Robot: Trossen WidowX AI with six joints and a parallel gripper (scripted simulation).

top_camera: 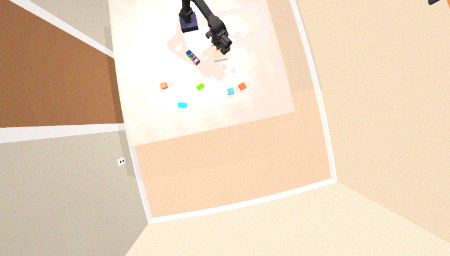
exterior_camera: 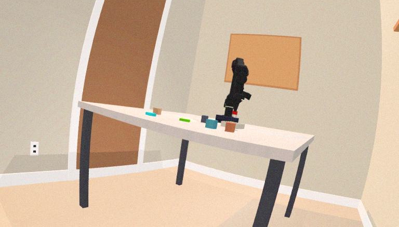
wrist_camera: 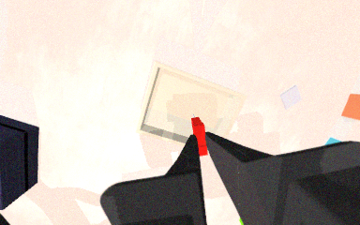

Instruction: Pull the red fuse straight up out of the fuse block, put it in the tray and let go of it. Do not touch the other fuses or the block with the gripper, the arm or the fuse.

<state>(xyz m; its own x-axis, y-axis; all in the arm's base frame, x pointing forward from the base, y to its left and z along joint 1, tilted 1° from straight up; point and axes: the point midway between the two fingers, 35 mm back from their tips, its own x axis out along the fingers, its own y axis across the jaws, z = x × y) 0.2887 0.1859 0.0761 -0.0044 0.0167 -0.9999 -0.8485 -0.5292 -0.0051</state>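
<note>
Right now my gripper tip is 90 mm above the beige tray. The rest, counted from my gripper tip: red fuse: 10 mm below.
</note>
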